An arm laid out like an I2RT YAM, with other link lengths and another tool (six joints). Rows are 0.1 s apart.
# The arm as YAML. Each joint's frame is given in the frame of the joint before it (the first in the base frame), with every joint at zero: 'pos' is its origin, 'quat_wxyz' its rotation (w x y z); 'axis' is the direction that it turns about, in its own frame. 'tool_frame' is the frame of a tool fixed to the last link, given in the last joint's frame.
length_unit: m
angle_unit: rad
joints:
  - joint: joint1
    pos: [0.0, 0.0, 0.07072]
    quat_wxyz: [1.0, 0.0, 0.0, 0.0]
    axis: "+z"
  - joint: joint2
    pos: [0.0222, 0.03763, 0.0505]
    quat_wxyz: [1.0, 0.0, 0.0, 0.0]
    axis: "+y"
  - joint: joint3
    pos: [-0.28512, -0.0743, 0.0]
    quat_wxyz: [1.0, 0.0, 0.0, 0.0]
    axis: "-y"
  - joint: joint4
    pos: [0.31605, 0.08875, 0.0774]
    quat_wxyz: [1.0, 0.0, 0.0, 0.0]
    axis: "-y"
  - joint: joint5
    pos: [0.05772, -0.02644, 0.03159]
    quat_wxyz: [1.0, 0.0, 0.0, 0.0]
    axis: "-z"
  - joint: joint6
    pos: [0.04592, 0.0, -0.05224]
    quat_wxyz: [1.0, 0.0, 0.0, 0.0]
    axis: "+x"
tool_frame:
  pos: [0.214, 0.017, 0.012]
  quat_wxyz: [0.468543, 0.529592, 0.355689, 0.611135]
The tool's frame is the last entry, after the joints.
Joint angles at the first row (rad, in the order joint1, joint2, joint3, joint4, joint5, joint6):
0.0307, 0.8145, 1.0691, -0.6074, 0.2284, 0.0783
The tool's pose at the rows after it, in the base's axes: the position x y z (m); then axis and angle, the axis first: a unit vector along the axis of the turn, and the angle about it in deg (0 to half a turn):
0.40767 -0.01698 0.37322 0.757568 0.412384 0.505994 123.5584
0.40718 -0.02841 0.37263 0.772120 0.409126 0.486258 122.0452
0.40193 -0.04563 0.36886 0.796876 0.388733 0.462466 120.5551
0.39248 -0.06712 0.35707 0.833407 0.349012 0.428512 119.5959
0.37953 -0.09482 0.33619 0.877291 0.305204 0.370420 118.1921
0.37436 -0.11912 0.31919 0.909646 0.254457 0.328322 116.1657
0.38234 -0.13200 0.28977 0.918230 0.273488 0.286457 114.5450
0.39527 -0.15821 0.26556 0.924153 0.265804 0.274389 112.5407
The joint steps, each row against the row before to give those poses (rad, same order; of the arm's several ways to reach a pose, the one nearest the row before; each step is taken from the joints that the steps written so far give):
0.0000, 0.0276, 0.0353, -0.0154, 0.0476, -0.0246
0.0015, 0.0215, 0.0230, -0.0229, 0.0476, 0.0000
-0.0015, 0.0107, 0.0108, -0.0290, 0.0643, 0.0305
0.0015, 0.0123, 0.0000, -0.0445, 0.0859, 0.0766
-0.0015, 0.0337, 0.0000, -0.0673, 0.1099, 0.0951
-0.0031, 0.0429, -0.0168, -0.0129, 0.1002, 0.0954
-0.0198, 0.0445, -0.0520, 0.0521, 0.0293, -0.0381
-0.0764, 0.0262, -0.0813, 0.1486, -0.0166, -0.0644

